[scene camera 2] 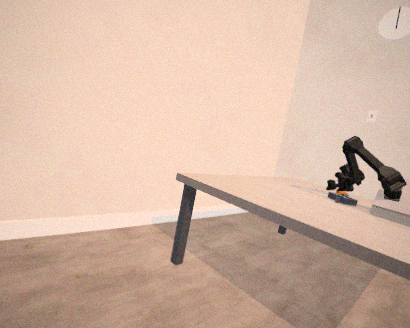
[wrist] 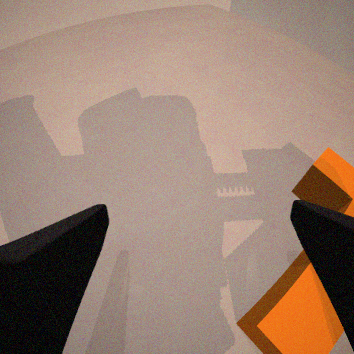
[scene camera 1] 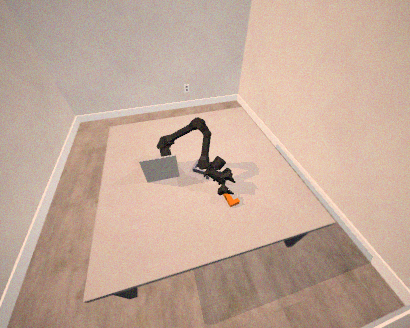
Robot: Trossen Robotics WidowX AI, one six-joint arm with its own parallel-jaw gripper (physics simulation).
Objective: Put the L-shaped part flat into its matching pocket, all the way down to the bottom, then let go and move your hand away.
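Frame: origin at the arm's base, x left, y ahead, z down, level; centimetres.
Seen in the pictures: gripper, between the fingertips: (scene camera 2: 331, 190) (wrist: 201, 212) (scene camera 1: 234, 188); arm's base, origin of its link: (scene camera 2: 392, 195) (scene camera 1: 166, 157).
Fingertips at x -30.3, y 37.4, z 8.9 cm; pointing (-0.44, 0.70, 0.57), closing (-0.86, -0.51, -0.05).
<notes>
Offsets run from my fingertips to a thing's top centre. Level surfaces: height alone.
The orange L-shaped part {dx -4.5, dy -4.4, dz -0.3 cm} (scene camera 1: 231, 201) (scene camera 2: 342, 192) (wrist: 300, 315) lies on the table, apart from the dark blue-grey block {dx +22.1, dy -13.3, dz -2.1 cm} (scene camera 1: 196, 170) (scene camera 2: 343, 199). The block is partly hidden behind the arm in scene view 1, and its pocket cannot be made out. My gripper (scene camera 1: 230, 185) (scene camera 2: 338, 186) (wrist: 201, 212) is open and empty, low above the table beside the part. In the wrist view, the right finger covers the middle of the part, with orange showing above and below it. Bare table shows between the fingertips.
The arm reaches over a grey box-like panel (scene camera 1: 160, 169) (scene camera 2: 390, 213) near its base. The pale table {dz +2.7 cm} (scene camera 1: 165, 235) (scene camera 2: 300, 210) carries the arm's shadow. The table's near edge shows in scene view 1. Walls stand behind and to the side.
</notes>
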